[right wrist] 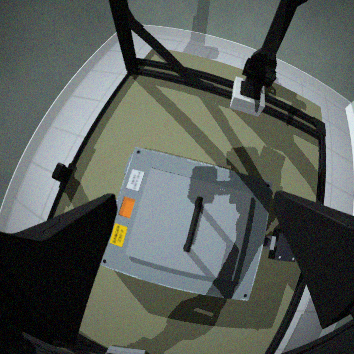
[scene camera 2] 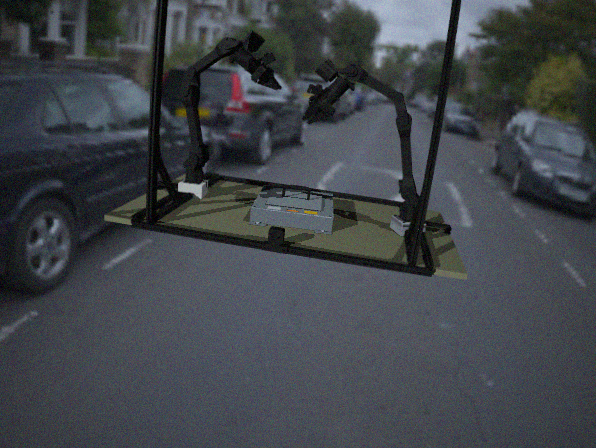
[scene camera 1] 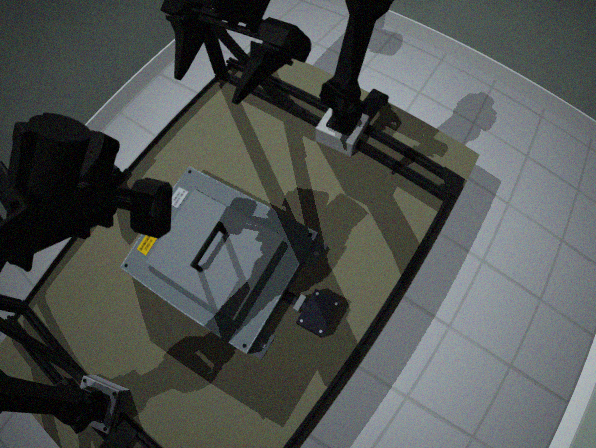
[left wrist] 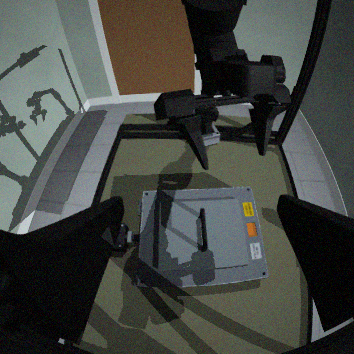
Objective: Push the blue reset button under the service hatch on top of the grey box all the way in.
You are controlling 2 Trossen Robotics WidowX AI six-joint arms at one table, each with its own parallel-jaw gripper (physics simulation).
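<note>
The grey box [scene camera 1: 142, 269] [scene camera 2: 290, 221] [left wrist: 150, 200] [right wrist: 117, 257] sits mid-table. Its service hatch [scene camera 1: 180, 247] [left wrist: 225, 220] [right wrist: 160, 210] is a flat grey panel on top, with a black bar handle [left wrist: 202, 230] [right wrist: 193, 225]. The panel appears to lie down over the top. The blue reset button does not show in any view. My left gripper [scene camera 1: 207, 90] [scene camera 2: 274, 86] [left wrist: 203, 204] is open and empty, high above the box. My right gripper [scene camera 2: 308, 118] [left wrist: 235, 161] [right wrist: 197, 200] is open and empty, also high above the box; its fingertips are unclear in scene camera 1.
A black square unit [scene camera 1: 322, 312] [right wrist: 284, 245] is beside the box, on the side away from the labels. Yellow [left wrist: 248, 209] and orange [left wrist: 251, 229] labels mark the opposite rim. A black frame [scene camera 1: 380, 305] borders the table. The two grippers are near each other in scene camera 2.
</note>
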